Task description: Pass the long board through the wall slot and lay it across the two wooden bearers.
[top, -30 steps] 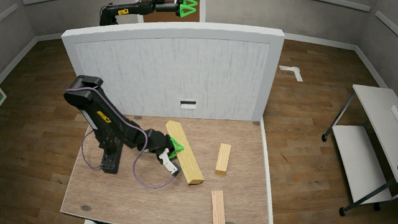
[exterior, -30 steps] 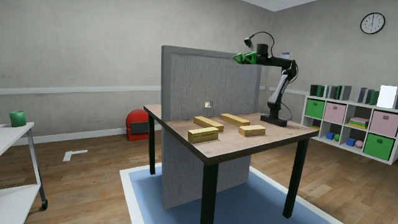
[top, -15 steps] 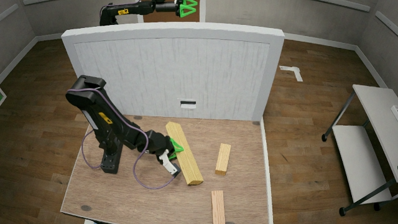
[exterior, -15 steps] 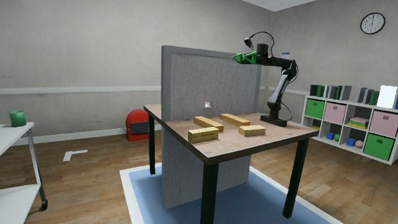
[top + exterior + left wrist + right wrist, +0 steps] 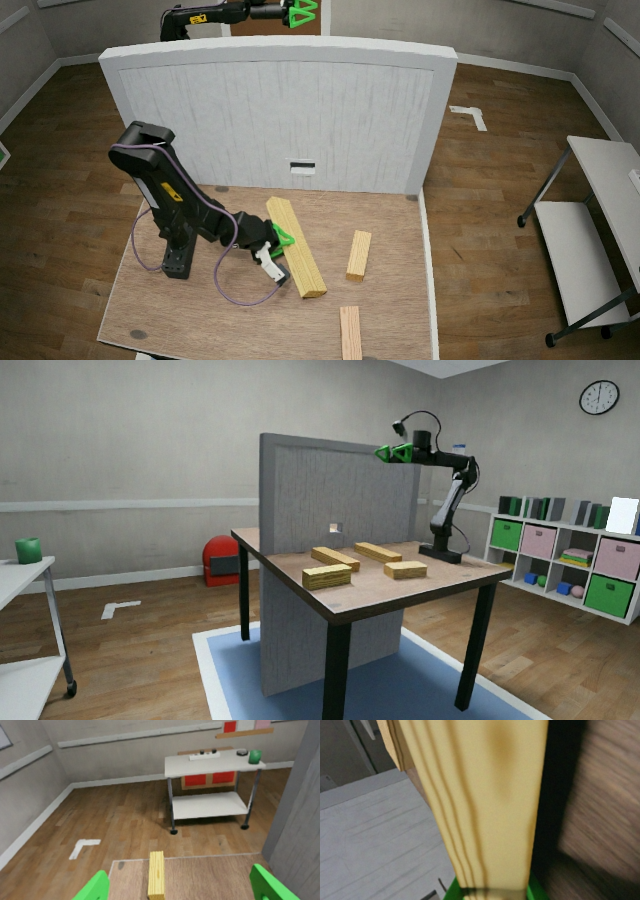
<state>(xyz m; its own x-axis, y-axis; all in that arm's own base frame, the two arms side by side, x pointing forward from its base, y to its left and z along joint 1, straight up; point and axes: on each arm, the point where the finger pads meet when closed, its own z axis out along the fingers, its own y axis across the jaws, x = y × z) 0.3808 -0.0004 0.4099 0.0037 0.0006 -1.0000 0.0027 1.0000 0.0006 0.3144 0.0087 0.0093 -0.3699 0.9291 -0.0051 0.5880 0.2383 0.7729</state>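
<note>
My right gripper is now 10 mm short of the long board and 10 mm above it.
</note>
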